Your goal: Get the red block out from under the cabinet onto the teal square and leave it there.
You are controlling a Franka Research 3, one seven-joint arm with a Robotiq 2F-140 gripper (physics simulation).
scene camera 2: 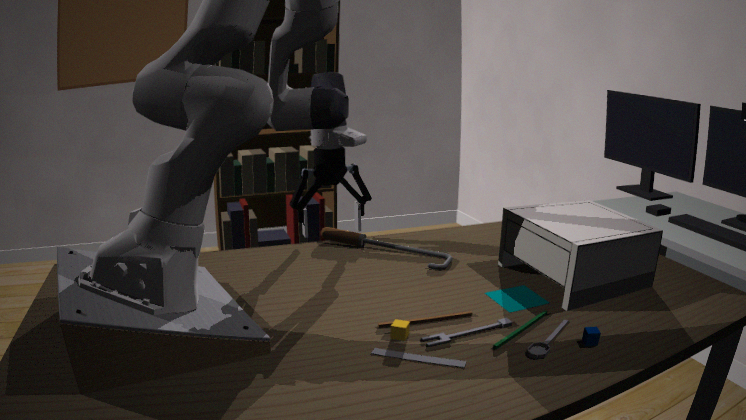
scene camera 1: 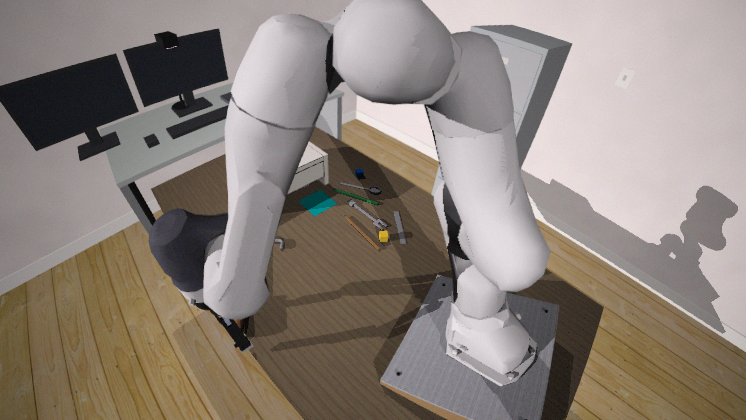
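The red block does not show in either view; the space under the cabinet is mostly hidden. The white cabinet (scene camera 1: 311,174) (scene camera 2: 616,263) stands on the table near the desk. The flat teal square (scene camera 1: 317,202) (scene camera 2: 516,298) lies in front of it. A hooked tool (scene camera 1: 280,243) (scene camera 2: 404,247) with a brown handle and a grey bent rod lies on the table, its hook toward the cabinet side. My gripper (scene camera 1: 243,336) (scene camera 2: 332,225) is open and empty, fingers pointing down, above or near the handle end; the exact gap is unclear. In scene camera 1 my arm hides most of the tool.
A yellow block (scene camera 1: 383,236) (scene camera 2: 399,329), an orange stick (scene camera 1: 362,233) (scene camera 2: 441,318), a grey fork-ended tool (scene camera 1: 368,213) (scene camera 2: 472,331), a flat grey bar (scene camera 1: 399,227) (scene camera 2: 419,358), a green stick (scene camera 1: 356,196) (scene camera 2: 519,330), a round-ended tool (scene camera 1: 374,190) (scene camera 2: 538,350) and a blue block (scene camera 1: 359,172) (scene camera 2: 590,336) lie on the table.
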